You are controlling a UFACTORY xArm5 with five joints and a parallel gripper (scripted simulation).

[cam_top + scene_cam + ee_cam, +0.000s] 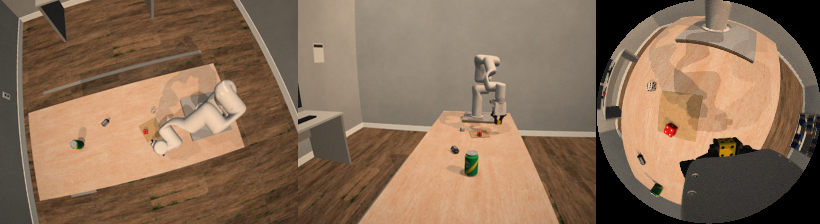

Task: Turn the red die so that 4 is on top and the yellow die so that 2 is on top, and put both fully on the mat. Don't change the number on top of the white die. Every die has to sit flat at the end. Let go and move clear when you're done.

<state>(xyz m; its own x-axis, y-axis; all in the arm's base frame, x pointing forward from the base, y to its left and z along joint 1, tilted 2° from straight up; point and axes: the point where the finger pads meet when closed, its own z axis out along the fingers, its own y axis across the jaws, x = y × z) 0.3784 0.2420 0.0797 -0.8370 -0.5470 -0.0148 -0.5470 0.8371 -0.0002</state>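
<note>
Now: hand 10 mm above the yellow die. Round my hand: brown mat: 30 mm ahead, 140 mm to the right, 100 mm below; white die: 280 mm to the right, 90 mm below; red die: 70 mm ahead, 130 mm to the right, 90 mm below.
</note>
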